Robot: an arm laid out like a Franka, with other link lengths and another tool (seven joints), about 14 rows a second.
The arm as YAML. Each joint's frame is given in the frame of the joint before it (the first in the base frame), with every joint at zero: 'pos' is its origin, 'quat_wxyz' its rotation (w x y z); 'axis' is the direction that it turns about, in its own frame. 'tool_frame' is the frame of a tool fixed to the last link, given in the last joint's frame.
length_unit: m
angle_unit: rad
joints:
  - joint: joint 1
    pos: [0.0, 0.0, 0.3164]
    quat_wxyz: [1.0, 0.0, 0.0, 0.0]
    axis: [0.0, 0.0, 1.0]
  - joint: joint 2
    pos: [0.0, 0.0, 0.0]
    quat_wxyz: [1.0, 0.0, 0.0, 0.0]
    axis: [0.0, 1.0, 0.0]
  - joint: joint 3
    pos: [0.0, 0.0, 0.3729]
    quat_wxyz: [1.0, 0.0, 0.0, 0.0]
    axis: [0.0, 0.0, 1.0]
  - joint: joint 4
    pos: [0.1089, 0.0, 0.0]
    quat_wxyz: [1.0, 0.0, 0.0, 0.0]
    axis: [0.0, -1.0, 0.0]
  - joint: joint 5
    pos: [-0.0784, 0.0, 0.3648]
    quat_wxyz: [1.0, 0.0, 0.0, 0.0]
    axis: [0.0, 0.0, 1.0]
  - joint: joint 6
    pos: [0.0, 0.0, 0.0]
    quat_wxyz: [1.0, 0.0, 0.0, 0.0]
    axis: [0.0, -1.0, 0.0]
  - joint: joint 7
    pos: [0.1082, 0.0, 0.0]
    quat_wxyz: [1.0, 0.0, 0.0, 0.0]
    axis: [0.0, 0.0, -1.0]
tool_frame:
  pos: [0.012, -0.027, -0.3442]
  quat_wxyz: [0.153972, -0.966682, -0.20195, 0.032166]
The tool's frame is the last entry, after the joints.
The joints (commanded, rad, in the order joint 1, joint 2, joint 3, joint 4, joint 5, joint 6, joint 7), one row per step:
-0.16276 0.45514 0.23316 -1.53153 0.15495 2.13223 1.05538
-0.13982 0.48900 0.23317 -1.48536 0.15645 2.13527 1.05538
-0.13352 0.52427 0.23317 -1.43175 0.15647 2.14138 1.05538
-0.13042 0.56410 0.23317 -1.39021 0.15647 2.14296 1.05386
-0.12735 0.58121 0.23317 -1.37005 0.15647 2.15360 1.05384
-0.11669 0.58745 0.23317 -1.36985 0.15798 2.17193 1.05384
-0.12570 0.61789 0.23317 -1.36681 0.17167 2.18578 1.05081
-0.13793 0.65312 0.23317 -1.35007 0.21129 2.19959 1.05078
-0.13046 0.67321 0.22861 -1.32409 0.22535 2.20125 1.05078
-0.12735 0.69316 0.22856 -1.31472 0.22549 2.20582 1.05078
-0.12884 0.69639 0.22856 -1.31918 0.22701 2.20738 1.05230
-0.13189 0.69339 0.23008 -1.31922 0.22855 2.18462 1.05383
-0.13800 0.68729 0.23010 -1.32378 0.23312 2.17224 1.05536
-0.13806 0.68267 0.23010 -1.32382 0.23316 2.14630 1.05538
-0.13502 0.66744 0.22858 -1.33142 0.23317 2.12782 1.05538
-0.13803 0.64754 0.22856 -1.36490 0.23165 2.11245 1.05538
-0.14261 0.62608 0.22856 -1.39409 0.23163 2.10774 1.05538
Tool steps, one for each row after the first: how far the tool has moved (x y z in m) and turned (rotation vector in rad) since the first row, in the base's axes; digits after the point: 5 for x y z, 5 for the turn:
0.01413 0.01709 -0.00152 0.00909 -0.01517 0.01677
0.03271 0.02066 -0.00014 0.01737 -0.03936 0.01554
0.04452 0.02212 -0.00958 0.02512 -0.04301 0.01458
0.05337 0.02366 -0.01105 0.02863 -0.05631 0.01238
0.05758 0.03213 -0.01308 0.03114 -0.06773 0.01761
0.05999 0.02753 -0.03333 0.04670 -0.05344 0.00128
0.06673 0.02531 -0.04916 0.08719 -0.04482 -0.03443
0.07401 0.03008 -0.05156 0.10105 -0.05038 -0.04046
0.07567 0.03227 -0.06240 0.10384 -0.04407 -0.04074
0.07393 0.03160 -0.06705 0.10543 -0.03741 -0.04453
0.06730 0.03204 -0.06749 0.10846 -0.01821 -0.04168
0.06304 0.02900 -0.06624 0.11226 -0.00736 -0.04673
0.05539 0.03060 -0.06588 0.11269 0.01288 -0.03890
0.04862 0.03321 -0.06002 0.11008 0.02321 -0.03013
0.03342 0.03258 -0.06283 0.10476 0.05119 -0.02422
0.02372 0.03011 -0.06096 0.10054 0.06325 -0.02401

